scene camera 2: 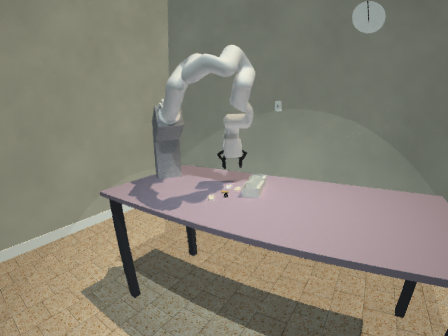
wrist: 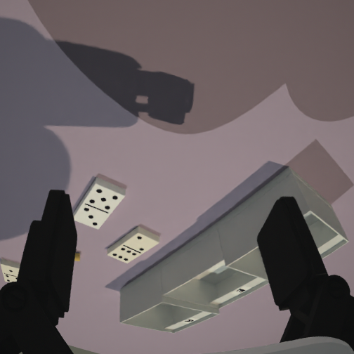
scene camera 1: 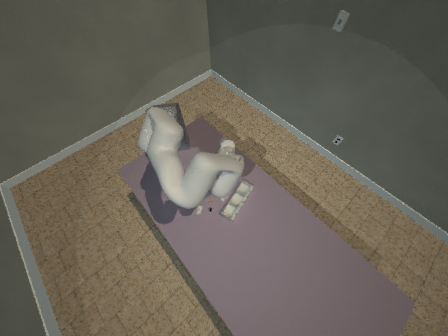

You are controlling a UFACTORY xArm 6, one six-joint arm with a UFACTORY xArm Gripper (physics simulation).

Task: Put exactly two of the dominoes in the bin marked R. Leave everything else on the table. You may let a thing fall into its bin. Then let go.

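Frame: origin at the arm's base, x down, y ahead, z right, level; centimetres.
Seen in the pictures: gripper, fingertip midpoint: (scene camera 2: 232, 167); arm's base, link origin: (scene camera 2: 169, 114).
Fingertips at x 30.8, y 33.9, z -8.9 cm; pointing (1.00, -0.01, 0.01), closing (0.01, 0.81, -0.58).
Pixels of each thing's top centre, then the offset from my fingertips to it. "*": a spot on its surface instead.
- second domino, top centre: (scene camera 2: 237, 188) (scene camera 1: 223, 197) dx +7.6, dy +6.9, dz +12.6 cm
- third domino, top centre: (scene camera 2: 211, 197) (scene camera 1: 199, 209) dx +7.6, dy -0.7, dz +28.0 cm
- bin marked R, surface spot: (scene camera 1: 229, 212) * dx +7.7, dy +15.3, dz +18.3 cm
- pale three-part tray, top centre: (scene camera 2: 255, 180) (scene camera 1: 238, 198) dx +3.7, dy +15.4, dz +9.3 cm
- small yellow-orange piece, top centre: (scene camera 2: 225, 190) (scene camera 1: 212, 200) dx +7.0, dy +2.4, dz +18.7 cm
- black die, top centre: (scene camera 2: 225, 193) (scene camera 1: 210, 209) dx +6.7, dy +4.9, dz +24.0 cm
My gripper (scene camera 2: 233, 166) (wrist: 173, 216) is open and empty, above the table; the arm hides it in scene camera 1. Three white dominoes lie flat on the table: one domino (wrist: 100, 202) (scene camera 2: 228, 186) at left centre of the wrist view, a second domino (wrist: 134, 245) (scene camera 2: 237, 189) (scene camera 1: 223, 199) between it and the bins, and a third domino (wrist: 10, 270) (scene camera 2: 211, 197) (scene camera 1: 199, 210) farther off, partly hidden by the left finger in the wrist view. The bin marked R (wrist: 141, 299) (scene camera 1: 229, 212) is the end compartment near the third domino's side. Its floor is partly hidden.
Bin E (wrist: 192, 270) adjoins bin R in the pale three-part tray (scene camera 2: 254, 187) (scene camera 1: 237, 200). The right finger covers part of the far compartment. A small yellow-orange piece (scene camera 1: 212, 201) (scene camera 2: 225, 192) (wrist: 77, 256) and a black die (scene camera 1: 210, 210) (scene camera 2: 226, 195) lie between the dominoes.
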